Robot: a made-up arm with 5 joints.
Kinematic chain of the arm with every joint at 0, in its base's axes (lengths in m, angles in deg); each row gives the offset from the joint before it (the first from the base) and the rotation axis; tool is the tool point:
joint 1: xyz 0 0 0.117 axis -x
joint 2: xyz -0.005 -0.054 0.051 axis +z
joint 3: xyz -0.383 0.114 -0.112 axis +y
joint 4: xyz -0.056 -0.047 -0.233 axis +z
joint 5: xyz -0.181 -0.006 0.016 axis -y
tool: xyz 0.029 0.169 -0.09
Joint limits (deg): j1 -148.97..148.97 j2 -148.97..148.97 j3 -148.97..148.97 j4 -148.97..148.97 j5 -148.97..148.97
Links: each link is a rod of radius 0.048 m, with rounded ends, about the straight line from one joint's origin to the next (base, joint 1, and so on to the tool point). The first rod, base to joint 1, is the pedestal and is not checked.
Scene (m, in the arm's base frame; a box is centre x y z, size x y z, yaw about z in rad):
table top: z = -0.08
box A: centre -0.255 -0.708 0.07 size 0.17 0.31 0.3 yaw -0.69
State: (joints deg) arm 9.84 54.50 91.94 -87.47 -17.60
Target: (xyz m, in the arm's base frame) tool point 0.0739 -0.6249 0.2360
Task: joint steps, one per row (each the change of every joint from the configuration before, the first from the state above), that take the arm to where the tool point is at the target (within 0.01 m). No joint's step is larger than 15 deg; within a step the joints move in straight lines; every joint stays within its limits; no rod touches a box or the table.
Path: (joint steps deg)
1: 13.03 -6.38 -1.92 10.29 6.61
2: 13.03 -6.38 -1.92 10.28 6.60
3: 13.03 -6.39 -1.92 10.29 6.61
4: 13.04 -6.38 -1.92 10.28 6.60
5: -2.17 13.75 -7.76 -12.89 0.30
6: -2.17 13.75 -7.76 -12.88 0.30
7: -2.16 13.75 -7.75 -12.89 0.30
8: -2.17 13.75 -7.76 -12.89 0.29
9: -2.17 13.75 -7.76 -12.89 0.30
10: -2.17 13.75 -7.76 -12.89 0.30

